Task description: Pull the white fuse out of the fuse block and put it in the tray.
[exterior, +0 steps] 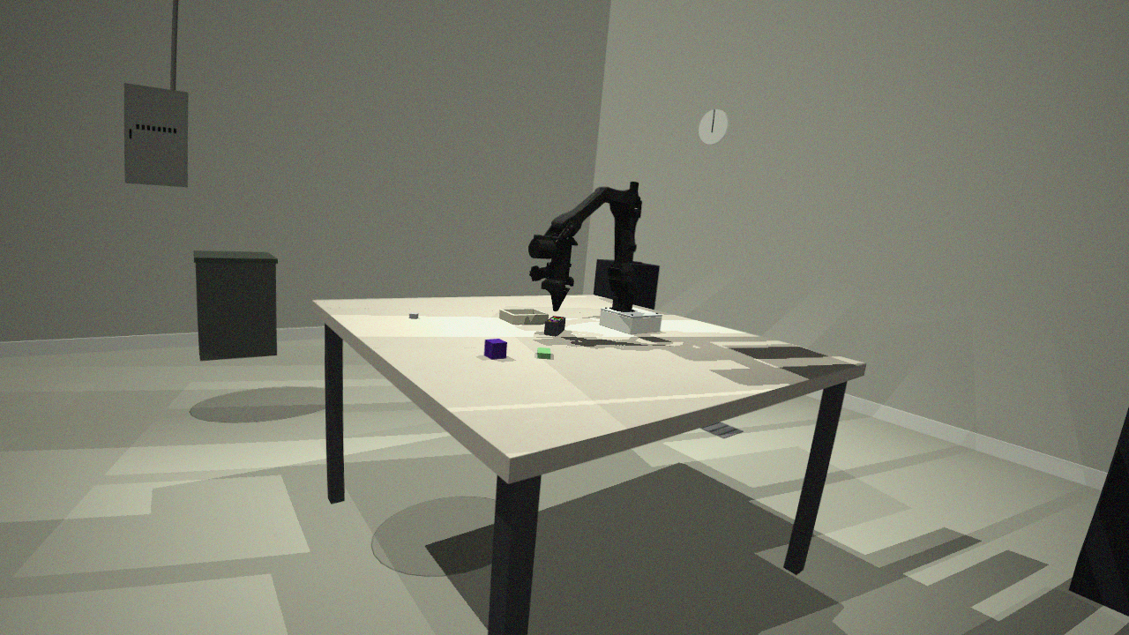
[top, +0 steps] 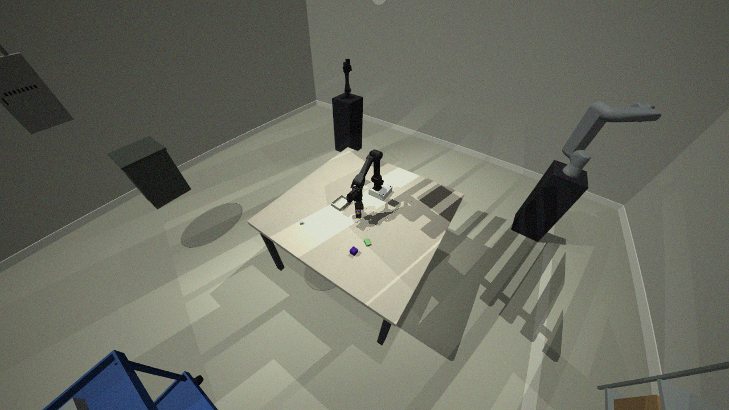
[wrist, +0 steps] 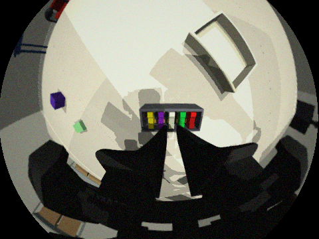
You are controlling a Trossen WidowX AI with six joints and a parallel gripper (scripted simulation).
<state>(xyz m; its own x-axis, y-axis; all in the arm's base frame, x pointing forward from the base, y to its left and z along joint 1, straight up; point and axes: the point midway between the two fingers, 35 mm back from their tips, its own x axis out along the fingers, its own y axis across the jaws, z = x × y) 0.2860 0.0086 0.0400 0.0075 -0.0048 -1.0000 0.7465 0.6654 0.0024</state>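
The white fuse is 40 mm below my gripper tip. Round my gripper tip: shallow tray: 170 mm to the right, 60 mm below; then grey piece: 340 mm ahead, 280 mm to the right, 60 mm below.
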